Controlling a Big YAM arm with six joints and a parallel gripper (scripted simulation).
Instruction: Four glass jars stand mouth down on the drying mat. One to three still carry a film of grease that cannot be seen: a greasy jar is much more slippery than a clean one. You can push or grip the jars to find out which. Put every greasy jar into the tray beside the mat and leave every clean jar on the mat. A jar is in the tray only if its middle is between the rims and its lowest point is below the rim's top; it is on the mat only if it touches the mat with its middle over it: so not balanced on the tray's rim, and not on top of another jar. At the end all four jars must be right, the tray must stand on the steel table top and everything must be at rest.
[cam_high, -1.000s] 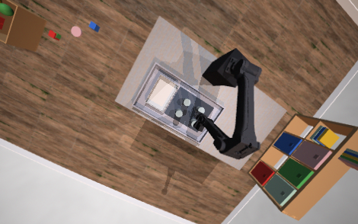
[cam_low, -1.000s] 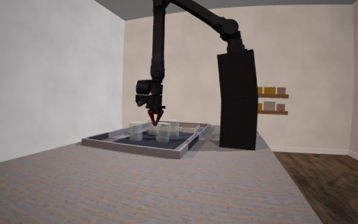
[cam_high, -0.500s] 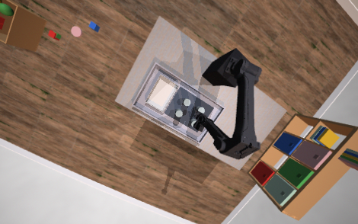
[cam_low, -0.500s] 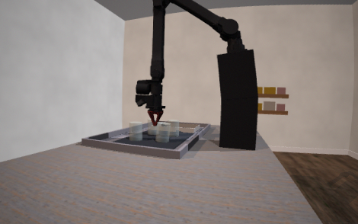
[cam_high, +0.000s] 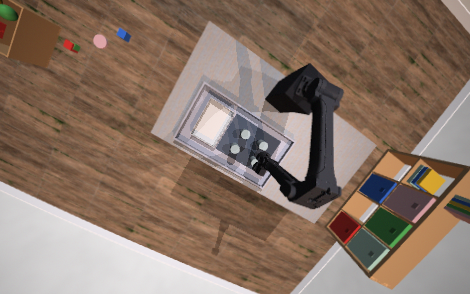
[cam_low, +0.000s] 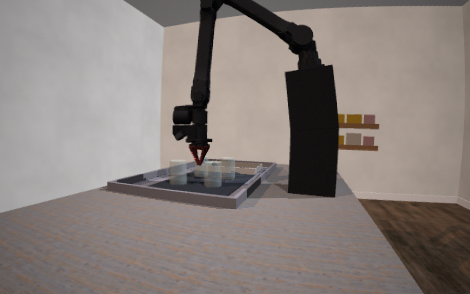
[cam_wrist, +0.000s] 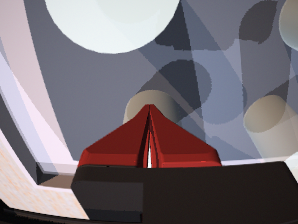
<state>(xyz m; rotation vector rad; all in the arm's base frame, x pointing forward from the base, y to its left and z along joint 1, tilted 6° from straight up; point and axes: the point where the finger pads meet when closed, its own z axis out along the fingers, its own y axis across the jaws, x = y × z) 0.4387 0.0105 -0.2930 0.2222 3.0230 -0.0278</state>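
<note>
The dark drying mat lies 10 mm behind my hand, 80 mm to the right of it and 80 mm below it. Round my hand: pale tray (60 mm behind, 400 mm to the right, 80 mm below).
</note>
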